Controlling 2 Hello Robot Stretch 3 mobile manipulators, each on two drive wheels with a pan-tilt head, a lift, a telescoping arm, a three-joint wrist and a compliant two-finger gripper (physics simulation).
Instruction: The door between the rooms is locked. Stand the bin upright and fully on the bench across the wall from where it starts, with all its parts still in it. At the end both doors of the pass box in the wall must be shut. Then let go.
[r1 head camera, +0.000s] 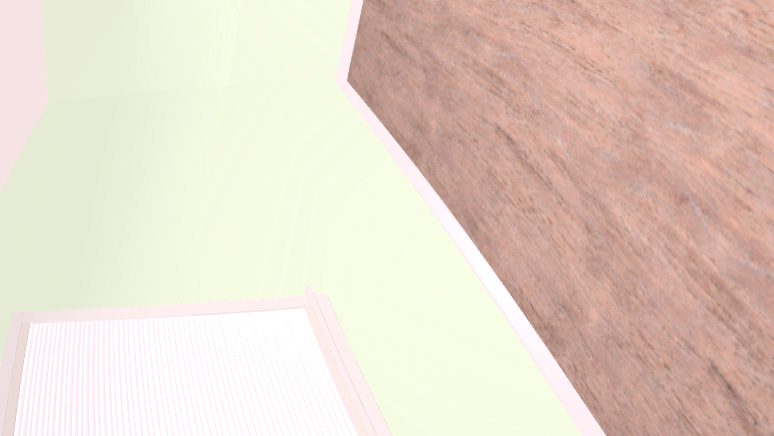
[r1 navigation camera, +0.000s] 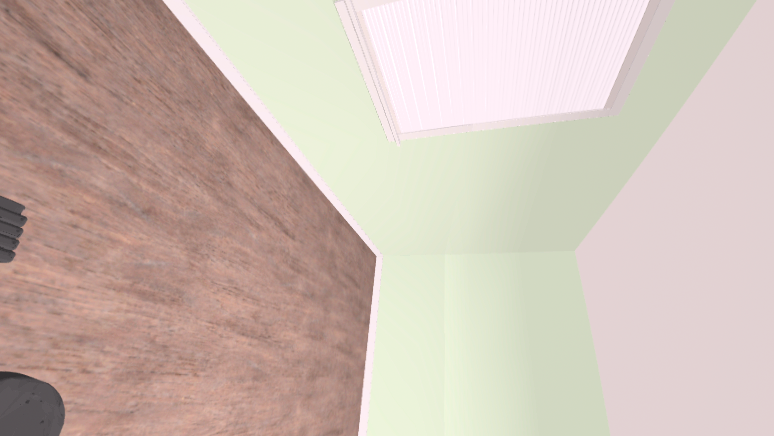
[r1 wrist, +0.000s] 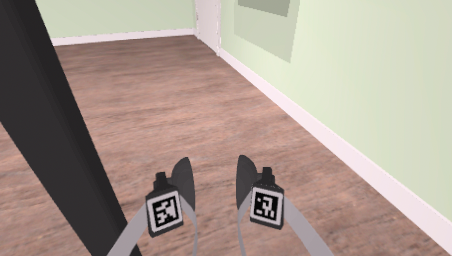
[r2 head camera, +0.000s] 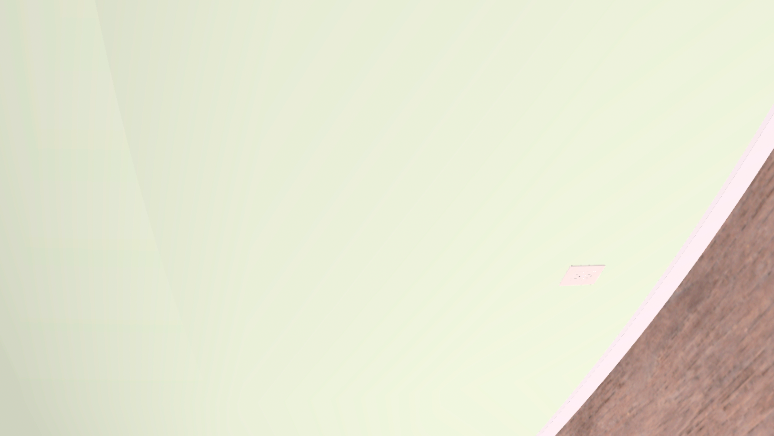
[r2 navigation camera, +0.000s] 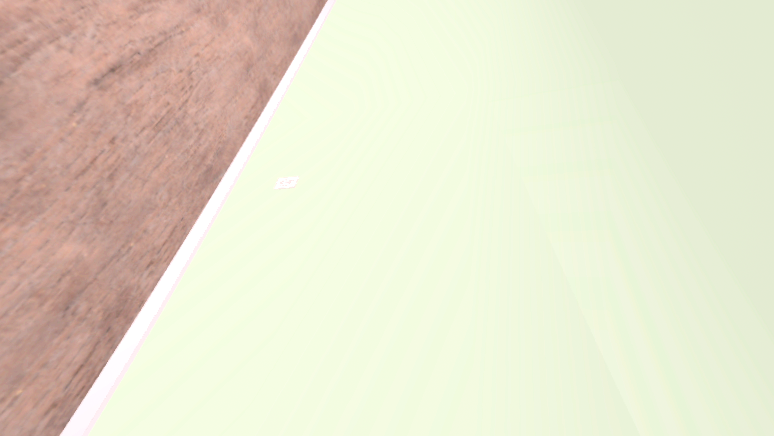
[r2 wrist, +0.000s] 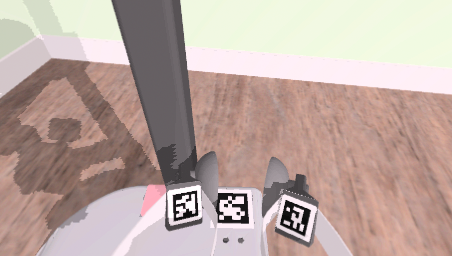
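The bin, its parts, the benches and the pass box do not show in any view. My r1 gripper (r1 wrist: 215, 181) is open and empty, its two fingers apart above the wooden floor. A white door (r1 wrist: 207, 22) stands far off at the end of the right-hand wall in the r1 wrist view; whether it is locked cannot be told. My r2 gripper (r2 wrist: 241, 175) is open and empty, above its own base (r2 wrist: 125, 227), with the marker on the base showing between and below the fingers.
A white framed, ribbed panel (r1 head camera: 178, 373) (r1 navigation camera: 503, 64) is on the green wall near r1. Dark mast bars (r1 wrist: 60, 125) (r2 wrist: 160, 90) stand left of each gripper. Dark robot parts (r1 navigation camera: 27, 406) show at lower left. A wall outlet (r2 head camera: 582, 275) (r2 navigation camera: 285, 183) sits above the skirting near r2.
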